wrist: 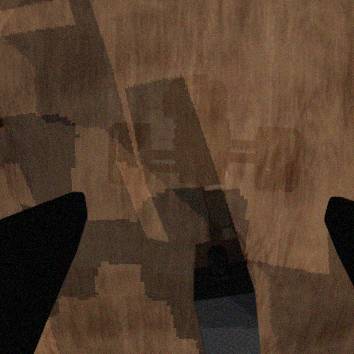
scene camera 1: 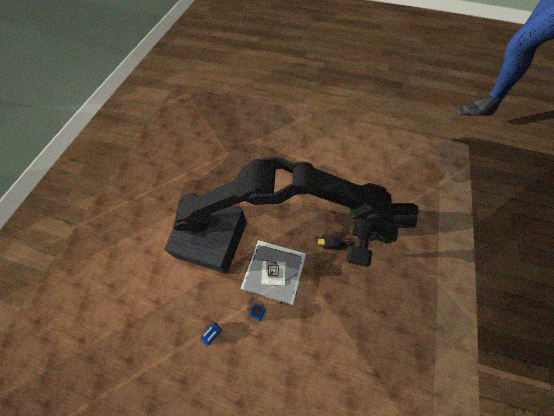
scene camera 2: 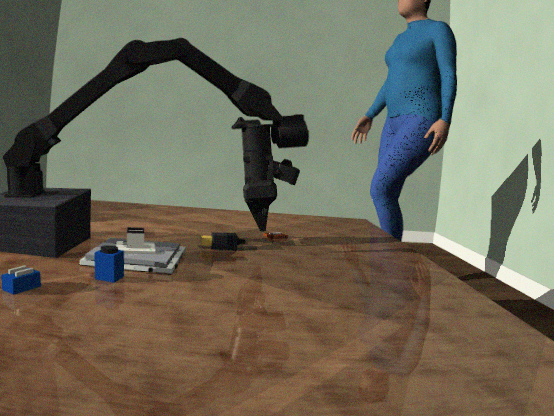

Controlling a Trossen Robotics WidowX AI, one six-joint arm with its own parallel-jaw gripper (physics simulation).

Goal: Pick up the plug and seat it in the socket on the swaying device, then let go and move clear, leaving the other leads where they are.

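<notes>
The black plug (scene camera 1: 333, 242) (scene camera 2: 223, 241) (wrist: 227, 312) lies on the wooden surface, its yellow tip toward the device. My gripper (scene camera 1: 359, 256) (scene camera 2: 262, 230) (wrist: 209, 207) is open and empty, pointing down above the plug's rear end. In the wrist view the plug's dark body shows at the bottom, between the two fingers; its yellow tip is out of frame. The device (scene camera 1: 260, 290) (scene camera 2: 172, 262) is a flat grey and white plate left of the plug. Its pale upright socket (scene camera 1: 273, 270) (scene camera 2: 135, 239) has a dark-rimmed top.
A blue block with a round black top (scene camera 1: 257, 312) (scene camera 2: 109, 266) stands beside the device. A blue block with two white bars (scene camera 1: 211, 334) (scene camera 2: 21, 281) lies farther left. A small orange block (scene camera 2: 276, 235) lies near the fingertips. A person (scene camera 1: 515, 60) (scene camera 2: 420, 75) stands beyond the surface.
</notes>
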